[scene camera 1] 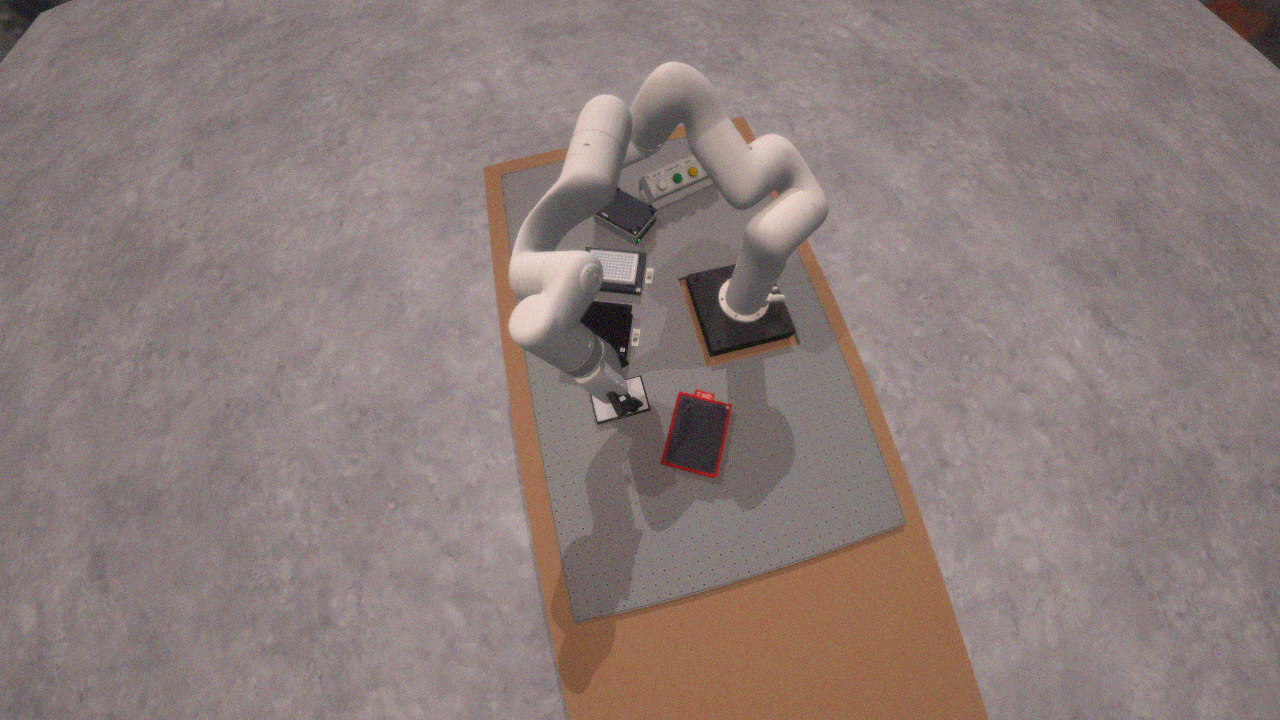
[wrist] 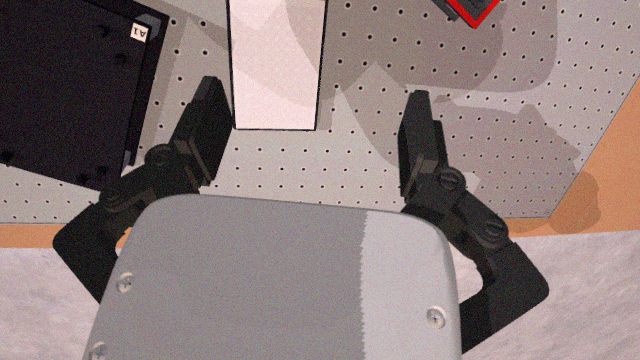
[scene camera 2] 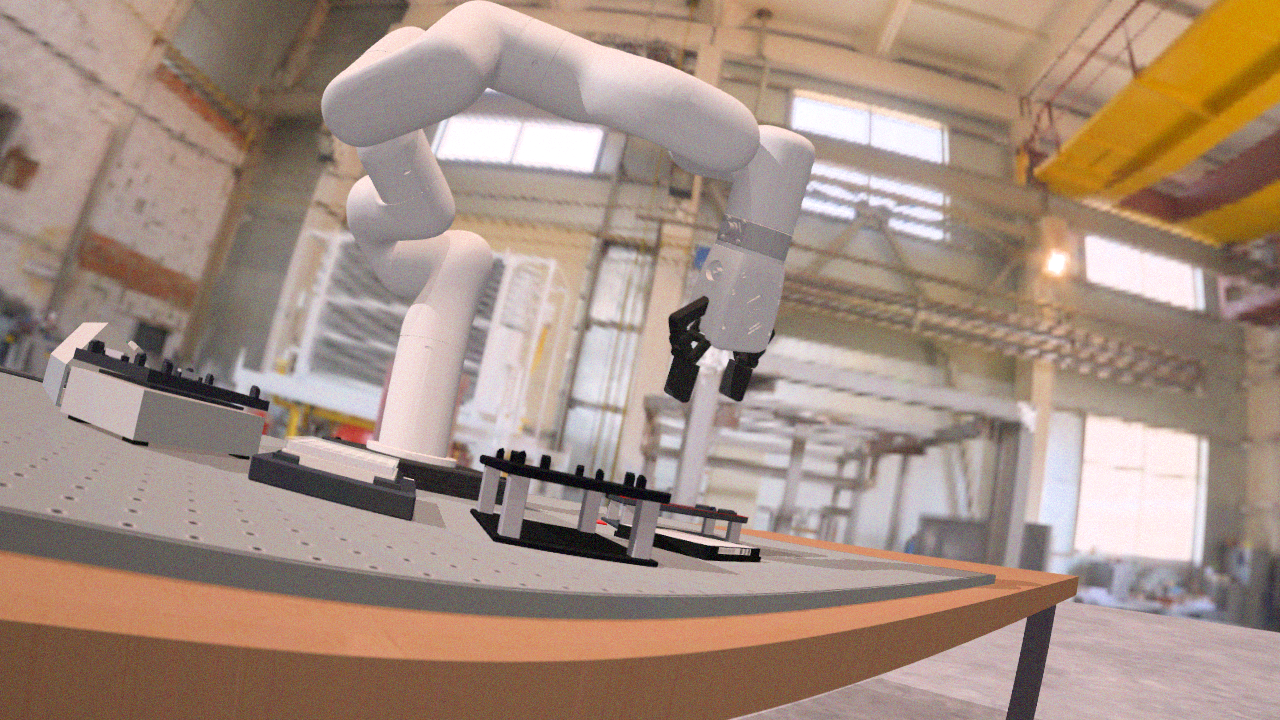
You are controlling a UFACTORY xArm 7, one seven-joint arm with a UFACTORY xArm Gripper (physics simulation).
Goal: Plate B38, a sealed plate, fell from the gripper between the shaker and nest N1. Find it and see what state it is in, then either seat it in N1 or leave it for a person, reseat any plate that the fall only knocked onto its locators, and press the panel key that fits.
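Places are measured from the arm's base along level axes (x up, y right, z ahead), in metres.
Where they show: gripper, between the fingertips: [scene camera 1: 629, 386] [wrist: 314, 105] [scene camera 2: 704, 397]; arm's base, origin of its link: [scene camera 1: 743, 299] [scene camera 2: 410, 457].
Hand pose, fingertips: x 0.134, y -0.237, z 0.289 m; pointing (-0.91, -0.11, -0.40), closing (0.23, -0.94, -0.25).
Each offset is from my fingertips to the top centre of the thing. "*": to the spot under its first point.
A white-topped plate with a black edge @[dz +0.029, dx -0.148, dy +0.008 m] [scene camera 1: 603, 411] [scene camera 2: 707, 543] [wrist: 277, 65] lies flat on the pegboard beside nest N1; no name is readable on it, and my hand partly covers it in scene camera 1. Nest N1 @[dz +0.079, dx -0.097, dy +0.179 m] [scene camera 1: 615, 322] [scene camera 2: 572, 476] [wrist: 75, 90] is a raised black platform on posts with no plate on it. A white well plate @[dz +0.035, dx -0.128, dy +0.351 m] [scene camera 1: 619, 266] [scene camera 2: 344, 458] sits on a dark nest @[dz +0.035, dx -0.139, dy +0.351 m] [scene camera 1: 626, 289] [scene camera 2: 331, 488]. The shaker @[* dz -0.014, dx -0.108, dy +0.493 m] [scene camera 1: 628, 214] [scene camera 2: 165, 413] is partly hidden by the arm in scene camera 1. My gripper [scene camera 1: 626, 403] [scene camera 2: 707, 391] [wrist: 314, 105] is open and empty, high above the white-topped plate.
A red-bordered dark nest @[dz -0.140, dx -0.117, dy -0.085 m] [scene camera 1: 698, 435] [scene camera 2: 716, 514] [wrist: 475, 22] stands on the other side of the plate from N1. The key panel @[dz -0.167, dx -0.079, dy +0.635 m] [scene camera 1: 650, 189] with white, green and yellow keys is at the far end, partly behind the arm. The arm's black base plate [scene camera 1: 716, 333] is beside the nests.
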